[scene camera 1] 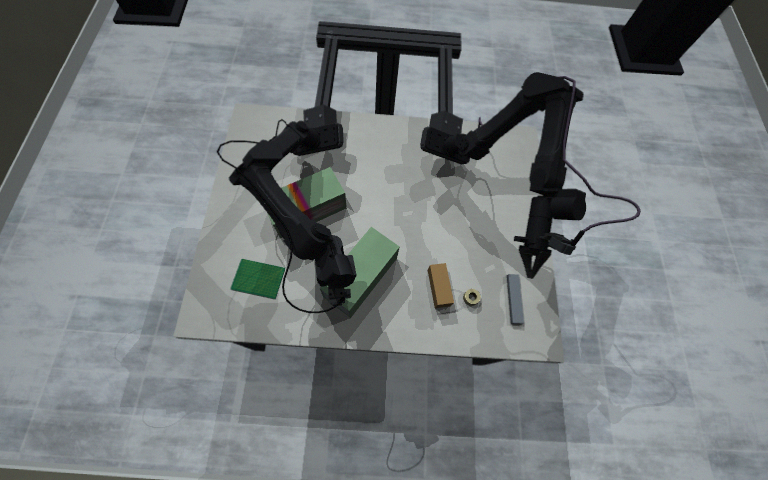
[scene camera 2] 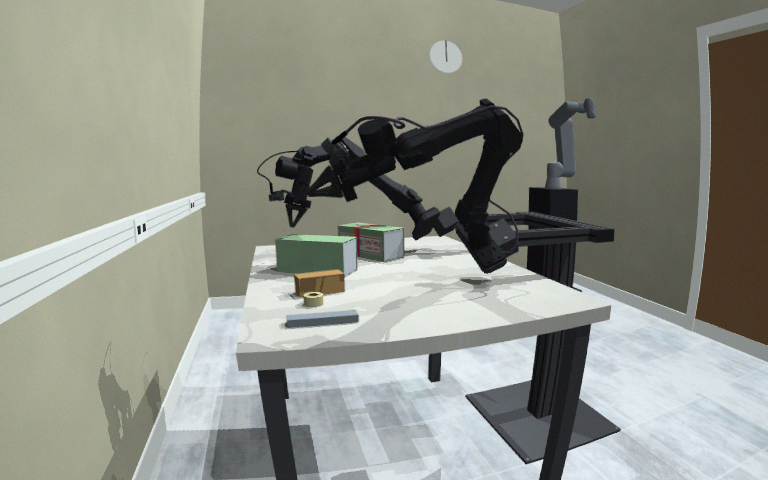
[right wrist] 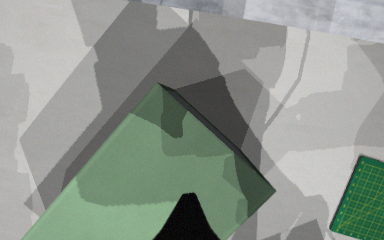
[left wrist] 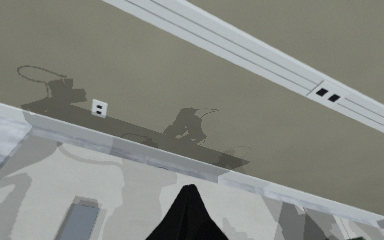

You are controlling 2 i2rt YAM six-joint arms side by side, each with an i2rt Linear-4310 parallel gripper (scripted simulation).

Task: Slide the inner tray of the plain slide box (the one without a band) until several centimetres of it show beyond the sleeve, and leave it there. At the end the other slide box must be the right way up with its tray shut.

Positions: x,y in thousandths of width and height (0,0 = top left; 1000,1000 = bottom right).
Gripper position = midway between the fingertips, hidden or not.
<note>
In view: my left gripper (scene camera 2: 400,405), my right gripper (scene camera 2: 381,474), an orange block (scene camera 2: 425,589) and a grey bar (scene camera 2: 455,659).
The orange block is seen too in scene camera 1 (scene camera 1: 574,595). My left gripper shows as well in scene camera 1 (scene camera 1: 691,580) and in the left wrist view (left wrist: 496,806). The right wrist view does not show the orange block: it is out of frame. The left wrist view misses the orange block: it is out of frame.
</note>
